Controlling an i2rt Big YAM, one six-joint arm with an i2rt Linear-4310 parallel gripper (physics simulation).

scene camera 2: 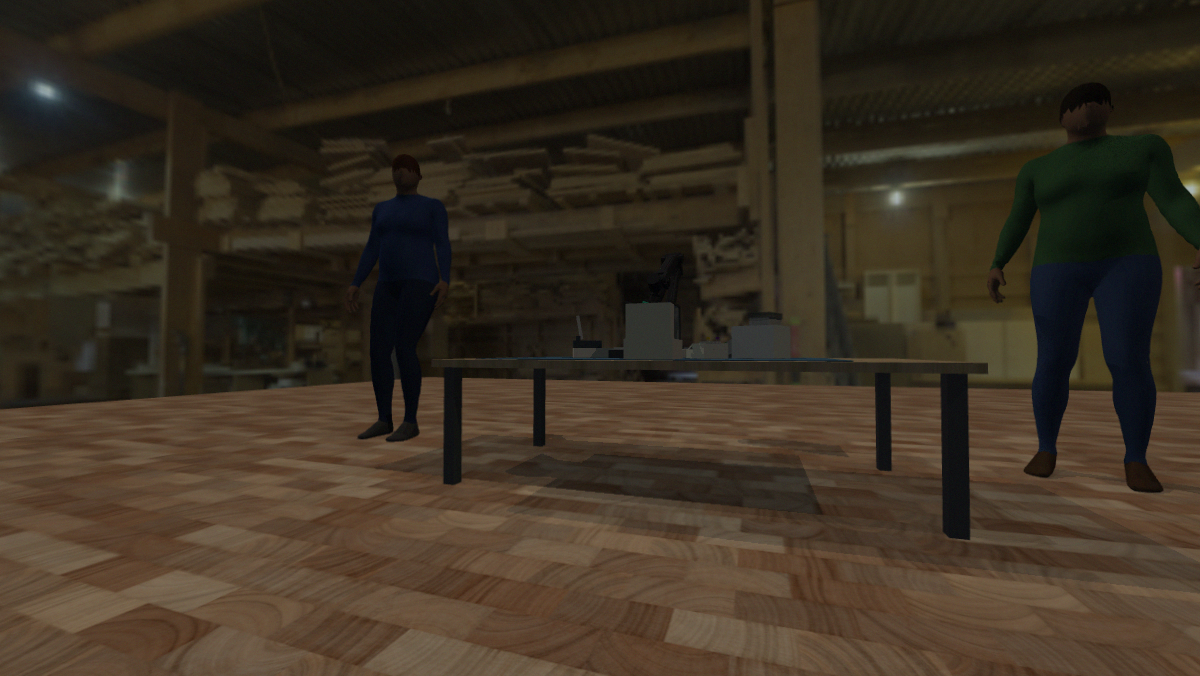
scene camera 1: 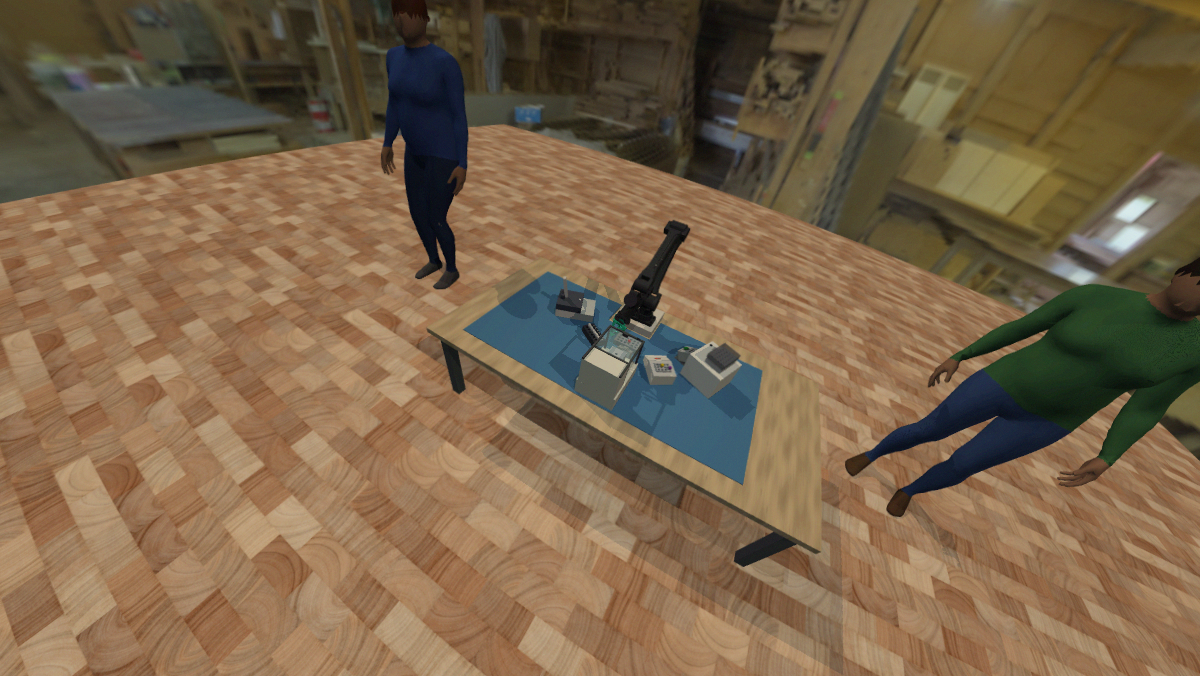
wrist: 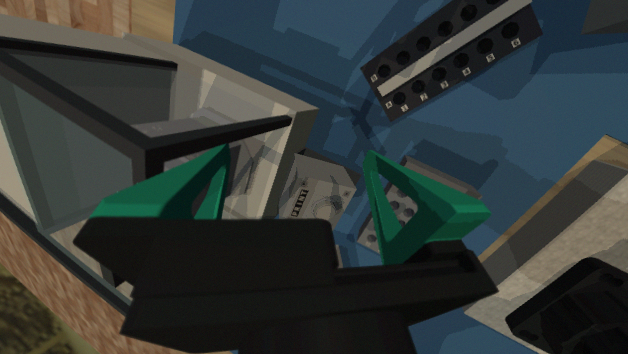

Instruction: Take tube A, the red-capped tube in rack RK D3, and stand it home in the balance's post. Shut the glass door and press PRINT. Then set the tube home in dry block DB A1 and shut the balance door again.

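Frame: origin at the arm's base, x left, y back, z up, level; metres.
Seen in the pictures: gripper, fingertip midpoint: (scene camera 1: 611,333) (wrist: 301,153); arm's base, link origin: (scene camera 1: 643,318) (wrist: 576,308).
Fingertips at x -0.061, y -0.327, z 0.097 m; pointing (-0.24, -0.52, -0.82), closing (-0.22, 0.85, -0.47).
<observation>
Pixels of each thing's middle, then the offset from my fingertips to it. "pt": a spot on its surface instead. Level surfaces: height alone.
- balance, body centre: (wrist: 194,166) (scene camera 2: 656,330) (scene camera 1: 614,359) dx +0.077, dy -0.113, dz -0.025 m
- grey PRINT box, surface spot: (wrist: 320,170) pt dx +0.044, dy +0.004, dz -0.087 m
- dark block, body centre: (wrist: 438,54) (scene camera 2: 623,352) (scene camera 1: 593,334) dx -0.104, dy +0.061, dz -0.112 m
- blue mat, surface height: dz -0.136 m
- small device, surface spot: (scene camera 1: 576,309) pt dx -0.250, dy +0.128, dz -0.069 m
- light unit with coloured keys, body centre: (scene camera 2: 706,350) (scene camera 1: 659,367) dx +0.257, dy +0.040, dz -0.101 m
- larger white box, body centre: (scene camera 2: 751,336) (scene camera 1: 705,359) dx +0.436, dy +0.167, dz -0.041 m
My gripper (wrist: 301,153) (scene camera 1: 621,324) is open and empty, its green fingers wide apart above the mat, beside the balance (wrist: 305,120) (scene camera 1: 606,376) (scene camera 2: 650,330). The balance's glass and black frame fill the left of the wrist view; I cannot tell how far its door stands open. The post does not show clearly. The grey PRINT box (wrist: 320,170) shows between and below the fingertips. The grey rack (wrist: 378,245) lies behind the right finger, which hides part of it; the red cap does not show. A dark block (wrist: 412,61) with rows A and B, numbered 1 to 6, lies upper right.
On the blue mat (scene camera 1: 537,335) stand a small device (scene camera 1: 576,309) with a dark top, a light unit with coloured keys (scene camera 1: 660,370) and a larger white box (scene camera 1: 709,372). The arm's pale base plate (wrist: 560,220) is at right. Two people stand beyond the table.
</observation>
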